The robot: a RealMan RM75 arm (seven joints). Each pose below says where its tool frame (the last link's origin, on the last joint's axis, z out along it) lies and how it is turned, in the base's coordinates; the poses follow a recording.
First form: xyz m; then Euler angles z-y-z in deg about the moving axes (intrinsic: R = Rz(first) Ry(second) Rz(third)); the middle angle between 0 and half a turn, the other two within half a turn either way.
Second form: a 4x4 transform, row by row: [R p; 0 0 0 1], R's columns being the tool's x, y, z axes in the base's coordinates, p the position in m. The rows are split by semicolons. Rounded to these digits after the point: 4 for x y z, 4 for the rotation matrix.
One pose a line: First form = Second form
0.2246, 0.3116, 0.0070, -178.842, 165.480, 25.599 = 0.8816, -0.4000, -0.2507, 0.2246; -0.4143, -0.9101, -0.0051, 0.3116; -0.2261, 0.1083, -0.9681, 0.0070; 0, 0, 0, 1
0.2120, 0.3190, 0.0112, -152.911, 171.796, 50.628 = 0.9110, -0.3923, -0.1270, 0.2120; -0.4023, -0.9132, -0.0650, 0.3190; -0.0905, 0.1103, -0.9898, 0.0112; 0, 0, 0, 1
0.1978, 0.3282, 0.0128, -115.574, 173.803, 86.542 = 0.9263, -0.3740, -0.0466, 0.1978; -0.3768, -0.9212, -0.0974, 0.3282; -0.0065, 0.1078, -0.9942, 0.0128; 0, 0, 0, 1
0.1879, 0.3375, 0.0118, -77.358, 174.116, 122.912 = 0.9374, -0.3474, 0.0224, 0.1879; -0.3437, -0.9338, -0.1000, 0.3375; 0.0557, 0.0861, -0.9947, 0.0118; 0, 0, 0, 1
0.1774, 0.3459, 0.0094, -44.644, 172.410, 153.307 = 0.9458, -0.3110, 0.0940, 0.1774; -0.3027, -0.9486, -0.0928, 0.3459; 0.1180, 0.0593, -0.9912, 0.0094; 0, 0, 0, 1
